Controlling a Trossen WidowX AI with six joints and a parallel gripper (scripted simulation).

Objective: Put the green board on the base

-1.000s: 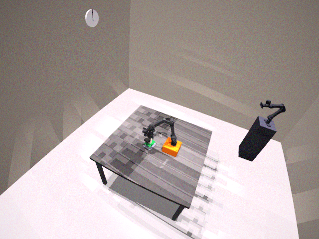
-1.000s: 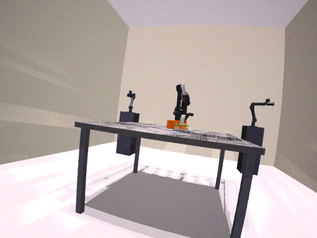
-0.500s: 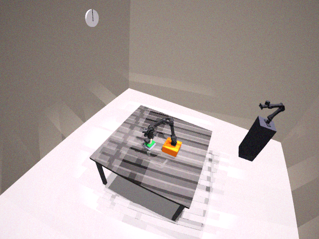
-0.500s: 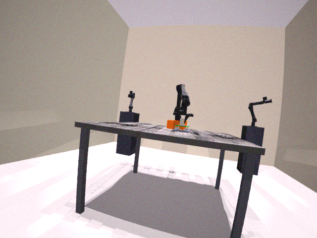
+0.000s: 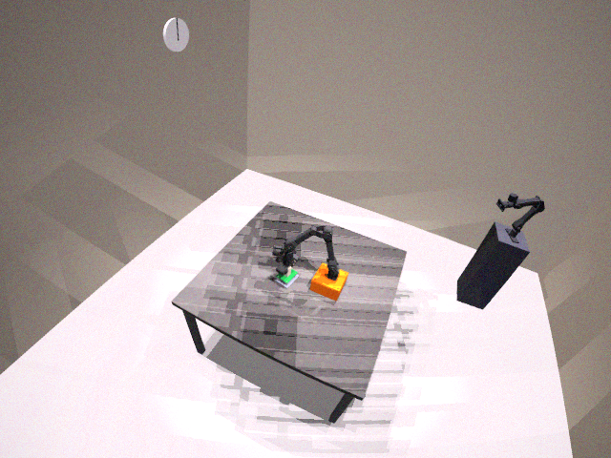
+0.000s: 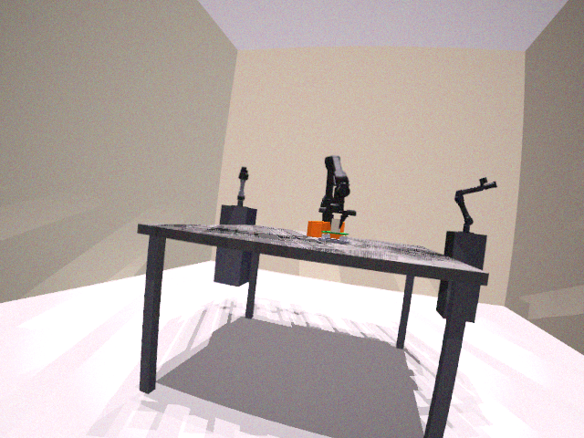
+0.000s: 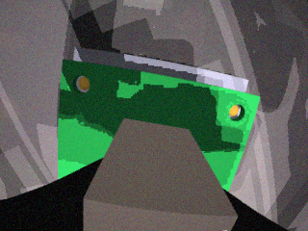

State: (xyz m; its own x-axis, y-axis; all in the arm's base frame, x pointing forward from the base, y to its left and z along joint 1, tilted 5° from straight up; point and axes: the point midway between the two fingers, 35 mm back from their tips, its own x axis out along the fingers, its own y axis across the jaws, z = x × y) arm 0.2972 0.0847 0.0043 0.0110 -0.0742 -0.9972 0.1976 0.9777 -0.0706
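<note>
Right now the green board is 10 mm below my gripper tip. Also, from my gripper tip: grey base: 60 mm below.
</note>
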